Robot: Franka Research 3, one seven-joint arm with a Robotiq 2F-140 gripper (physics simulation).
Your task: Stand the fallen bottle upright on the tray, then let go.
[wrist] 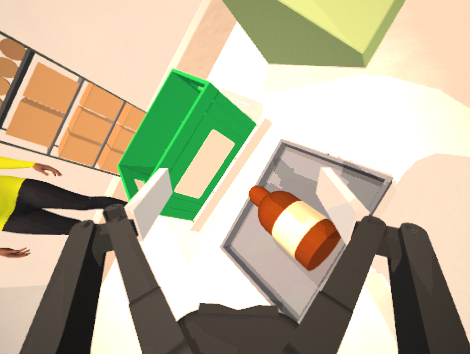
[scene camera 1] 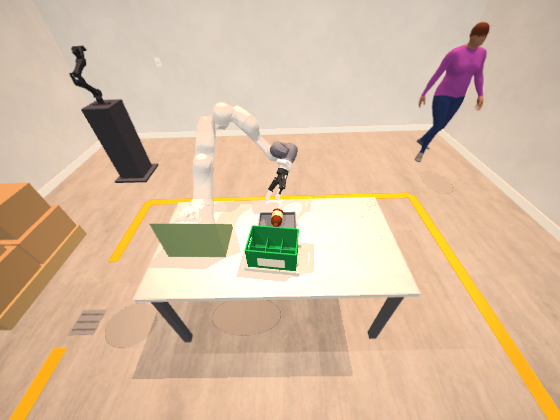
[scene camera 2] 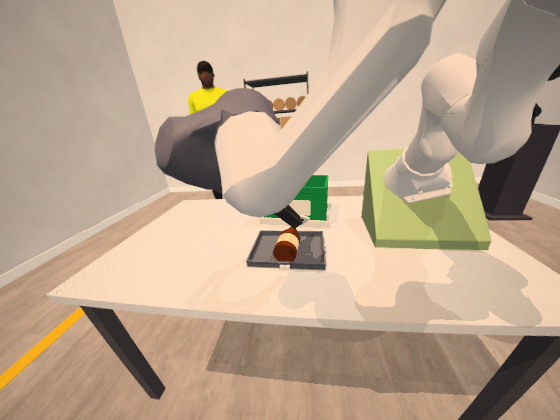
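Observation:
A brown bottle with a cream label (scene camera 1: 277, 217) (scene camera 2: 287, 244) (wrist: 298, 227) lies on its side on the grey tray (scene camera 1: 291, 214) (scene camera 2: 254, 250) (wrist: 257, 273). Its neck points toward the green crate. My gripper (scene camera 1: 273, 197) (wrist: 242, 180) is open and empty, tilted, above the tray area. In the wrist view the bottle shows between the fingertips' line and the right finger, nearer the right fingertip, which overlaps the tray. In the second scene view the arm hides most of the gripper; part of one dark finger shows near the bottle's neck.
A green divided crate (scene camera 1: 272, 255) (scene camera 2: 320, 200) (wrist: 172, 145) stands beside the tray on the table (scene camera 1: 360, 250) (scene camera 2: 165, 265). A green slanted block (scene camera 1: 192, 241) (scene camera 2: 425, 227) (wrist: 320, 37) stands at the arm's base. Two people and a shelf rack are in the background.

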